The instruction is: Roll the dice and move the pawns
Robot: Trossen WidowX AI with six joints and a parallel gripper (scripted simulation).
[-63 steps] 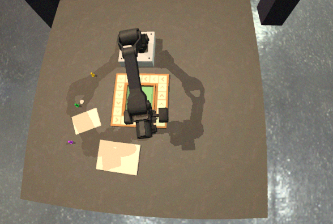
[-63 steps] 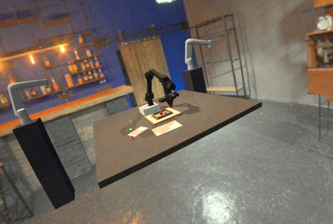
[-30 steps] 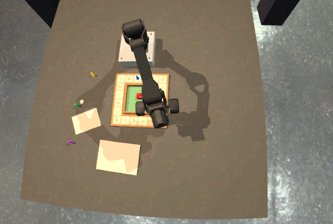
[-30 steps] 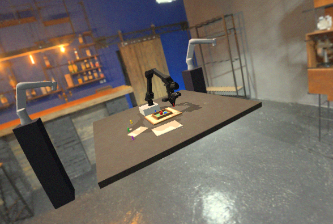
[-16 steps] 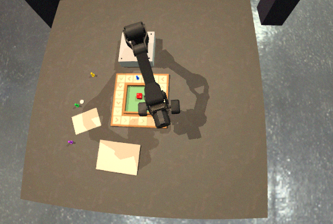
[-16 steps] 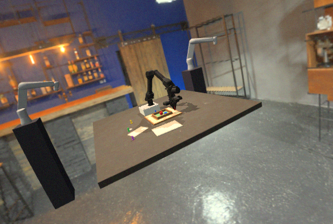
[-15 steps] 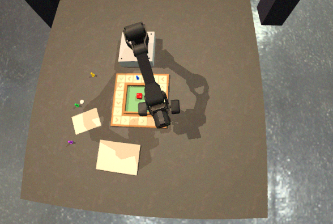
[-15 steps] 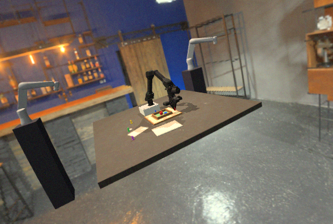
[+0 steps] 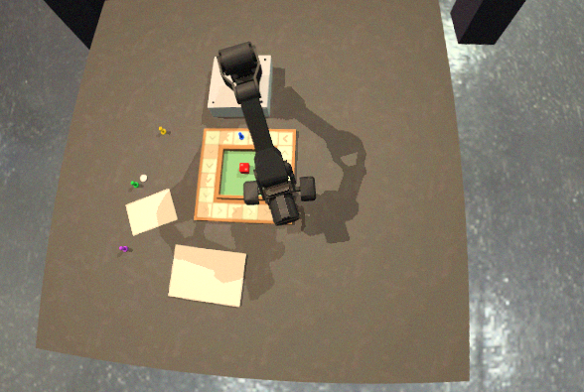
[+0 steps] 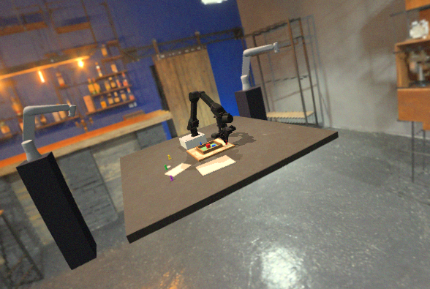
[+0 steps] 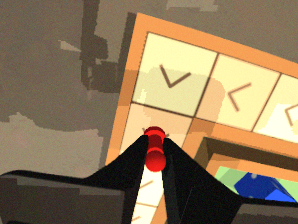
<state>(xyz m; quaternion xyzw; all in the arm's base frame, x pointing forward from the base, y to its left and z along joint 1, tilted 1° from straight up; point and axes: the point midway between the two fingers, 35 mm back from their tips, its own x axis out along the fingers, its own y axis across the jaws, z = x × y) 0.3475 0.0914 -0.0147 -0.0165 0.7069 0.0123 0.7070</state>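
My gripper tip is now 1 cm below the red pawn. Also, from my gripper tip: green tray (8 cm behind, 11 cm to the right, 2 cm below); white piece (8 cm behind, 44 cm to the right, 2 cm below); blue pawn (19 cm behind, 12 cm to the right).
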